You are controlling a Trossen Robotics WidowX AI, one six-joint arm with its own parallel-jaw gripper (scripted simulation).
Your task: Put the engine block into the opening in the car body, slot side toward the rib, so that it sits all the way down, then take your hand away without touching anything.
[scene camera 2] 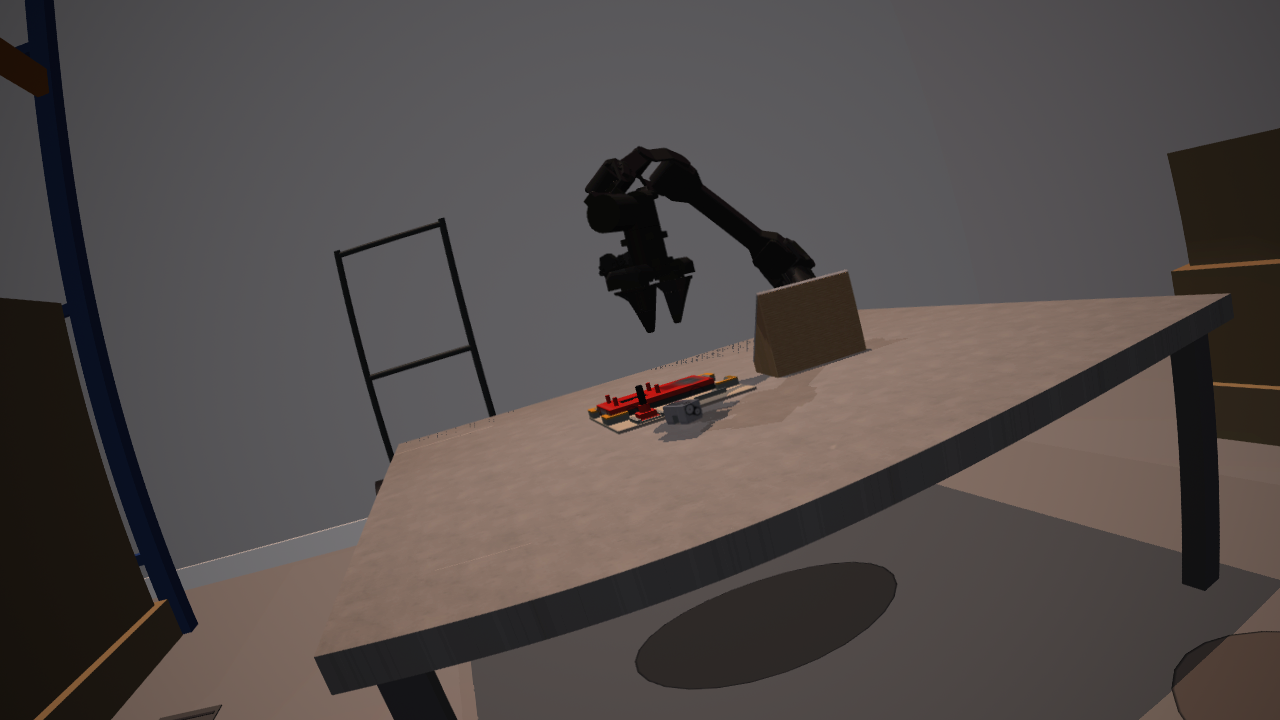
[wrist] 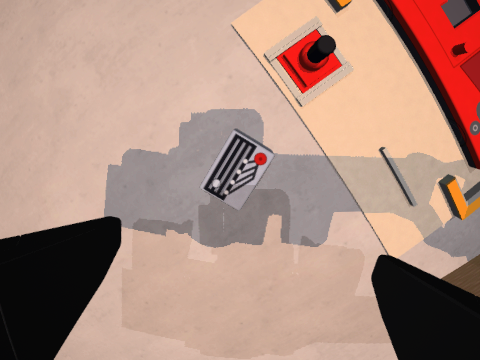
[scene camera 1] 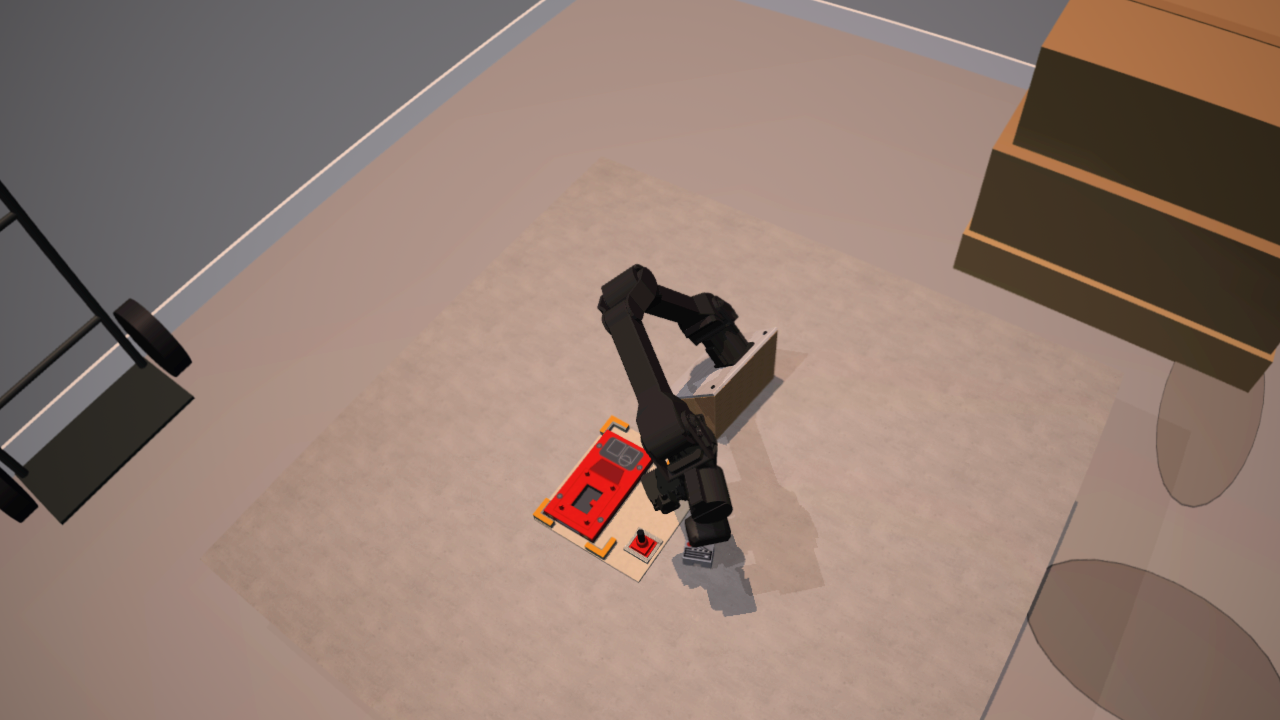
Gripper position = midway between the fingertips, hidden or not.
The gripper shows in scene camera 2 (665,327), in the wrist view (250,252) and in scene camera 1 (696,513).
